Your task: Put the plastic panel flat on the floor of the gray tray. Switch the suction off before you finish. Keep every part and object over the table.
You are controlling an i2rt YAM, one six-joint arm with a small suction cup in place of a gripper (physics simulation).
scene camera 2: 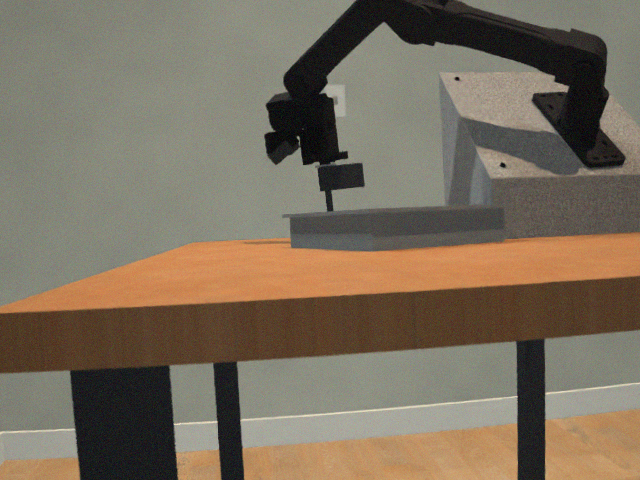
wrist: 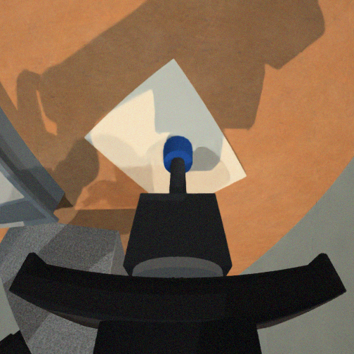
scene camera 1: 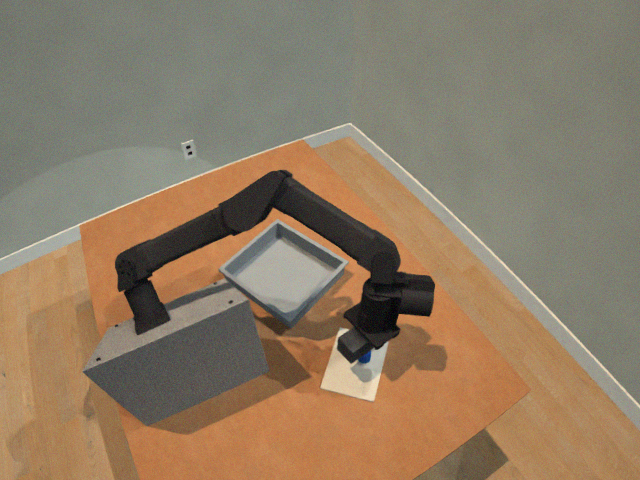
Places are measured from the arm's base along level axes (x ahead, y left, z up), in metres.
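Pixels of known places: hand, its tool point: (scene camera 1: 364, 357); arm's base, origin of its link: (scene camera 2: 575, 129) (scene camera 1: 151, 318).
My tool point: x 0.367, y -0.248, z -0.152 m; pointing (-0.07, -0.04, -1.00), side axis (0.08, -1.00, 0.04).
Observation:
For each thing: its top centre in the pictures, then the offset to it from my tool point. "spot": a spot on its surface instead. Level surfaces: height alone.
- cream-white rectangle, a spot on its surface: (scene camera 1: 343, 379) spot: 0.065 m back, 0.014 m right, 0.011 m down
- gray tray, centre of its top: (scene camera 2: 390, 209) (scene camera 1: 282, 265) 0.028 m back, 0.307 m left, 0.033 m up
- orange table, height of its surface: 0.017 m down
The plastic panel, a cream-white rectangle (scene camera 1: 343, 379) (wrist: 120, 120), lies flat on the table beside the gray tray. In scene camera 2 it does not show. The gray tray (scene camera 1: 320, 298) (scene camera 2: 434, 226) (wrist: 30, 172) stands on the table between the panel and the arm's base. My gripper, a blue suction cup (scene camera 1: 364, 357) (wrist: 178, 154), is over the panel, with its shadow on the panel a little apart from the cup. It is low, open and holds nothing. In scene camera 2 the cup is hidden behind the tray, and its black rod (scene camera 2: 329, 200) shows above the rim.
The arm stands on a large gray slanted block (scene camera 1: 201, 361) (scene camera 2: 563, 206) (wrist: 95, 250), close to one corner of the tray. The orange table (scene camera 1: 320, 439) (scene camera 2: 258, 279) has an edge beyond the panel. The arm's forearm (scene camera 1: 330, 217) passes above the far side of the tray.

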